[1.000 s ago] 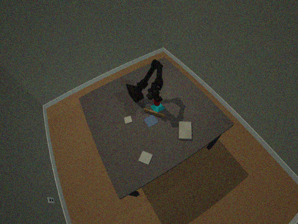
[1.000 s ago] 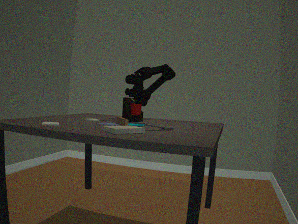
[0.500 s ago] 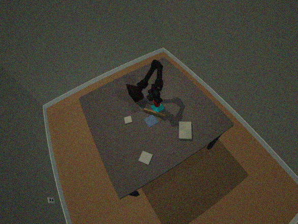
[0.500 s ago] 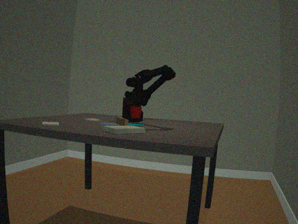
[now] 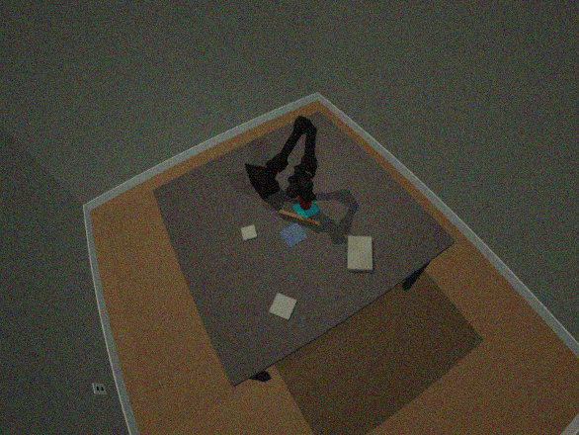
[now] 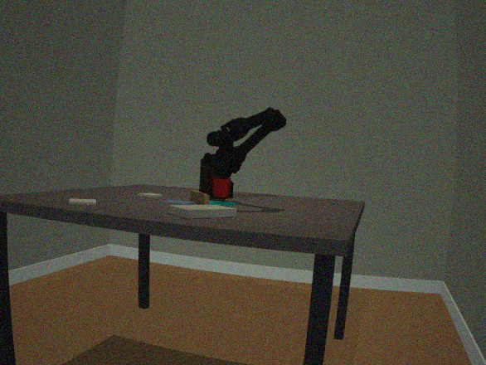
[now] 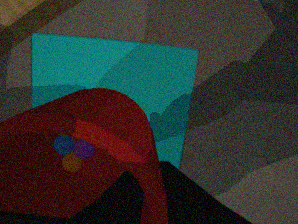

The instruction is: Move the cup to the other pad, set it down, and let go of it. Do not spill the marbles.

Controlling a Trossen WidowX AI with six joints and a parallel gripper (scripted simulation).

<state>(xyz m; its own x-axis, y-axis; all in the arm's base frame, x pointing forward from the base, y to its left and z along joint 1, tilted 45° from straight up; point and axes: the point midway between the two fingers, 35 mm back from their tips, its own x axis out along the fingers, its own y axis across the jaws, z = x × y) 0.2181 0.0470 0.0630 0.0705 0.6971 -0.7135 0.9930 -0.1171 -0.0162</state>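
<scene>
Now: the teal pad 8 cm below my gripper tip and 3 cm ahead of it. From my gripper tip the other things lie so: red cup (3 cm ahead); then tan wooden block (8 cm to the right, 7 cm ahead, 6 cm below); then blue pad (15 cm to the right, 12 cm ahead, 8 cm below).
</scene>
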